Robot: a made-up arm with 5 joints.
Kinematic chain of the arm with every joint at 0, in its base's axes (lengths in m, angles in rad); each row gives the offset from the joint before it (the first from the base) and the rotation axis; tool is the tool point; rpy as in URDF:
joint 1: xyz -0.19 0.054 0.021 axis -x
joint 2: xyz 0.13 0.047 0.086 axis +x
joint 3: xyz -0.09 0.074 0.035 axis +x
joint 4: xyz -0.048 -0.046 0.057 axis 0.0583 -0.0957 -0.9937
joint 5: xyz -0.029 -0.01 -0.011 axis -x
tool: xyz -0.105 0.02 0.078 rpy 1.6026 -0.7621 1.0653
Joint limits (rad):
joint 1: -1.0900..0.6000
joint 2: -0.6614..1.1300
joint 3: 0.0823..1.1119
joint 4: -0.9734..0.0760
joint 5: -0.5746..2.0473
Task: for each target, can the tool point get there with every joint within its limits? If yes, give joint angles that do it. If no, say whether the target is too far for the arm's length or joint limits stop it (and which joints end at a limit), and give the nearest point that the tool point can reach.
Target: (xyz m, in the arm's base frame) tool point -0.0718 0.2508 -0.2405
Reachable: no: joint limits stop it (at a limit: joint 2, joint 3, joint 4, joint 5) | nearest point -0.2407 0.0949 -0.0333 | short by 0.309 m
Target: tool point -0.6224 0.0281 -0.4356
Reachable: no: too far | nearest point -0.2981 -0.0405 -0.0452 | short by 0.512 m
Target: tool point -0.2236 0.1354 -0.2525
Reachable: no: joint limits stop it (at a limit: joint 2, joint 3, joint 4, joint 5) | nearest point -0.2407 0.0734 -0.0441 | short by 0.218 m
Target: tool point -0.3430 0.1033 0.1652
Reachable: yes | joints 0.1850 0.8537 0.9644 -0.1896 1.3024
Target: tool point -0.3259 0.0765 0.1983
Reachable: yes | joints 0.3435 0.2590 0.5203 -0.2294 -0.1914
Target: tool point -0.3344 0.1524 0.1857
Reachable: yes | joints 0.2223 -0.2046 0.8650 -0.0613 0.5625
